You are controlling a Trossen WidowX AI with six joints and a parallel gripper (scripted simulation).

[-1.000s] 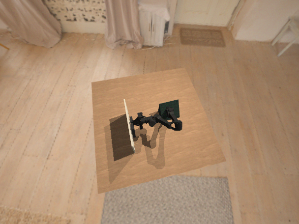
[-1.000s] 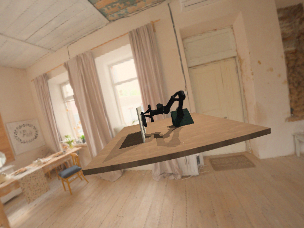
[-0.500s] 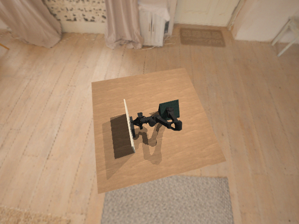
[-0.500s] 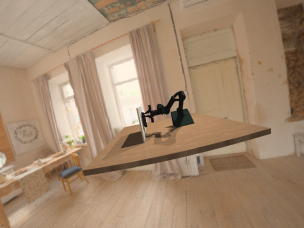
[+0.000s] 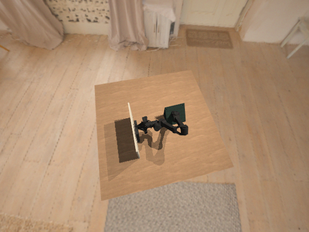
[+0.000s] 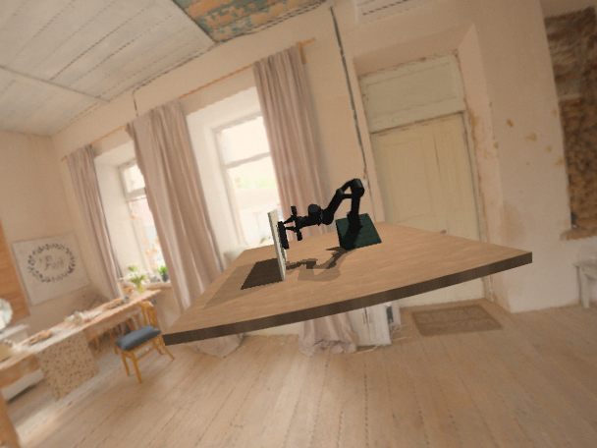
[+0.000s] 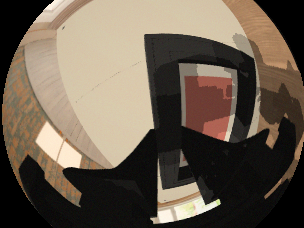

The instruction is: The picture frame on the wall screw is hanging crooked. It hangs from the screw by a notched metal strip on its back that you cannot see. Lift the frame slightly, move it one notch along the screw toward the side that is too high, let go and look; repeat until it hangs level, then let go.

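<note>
The picture frame lies 50 mm below my gripper tip and 20 mm to the left of it. Round my gripper tip: wall panel: 60 mm below, 20 mm ahead, 10 mm to the left.
</note>
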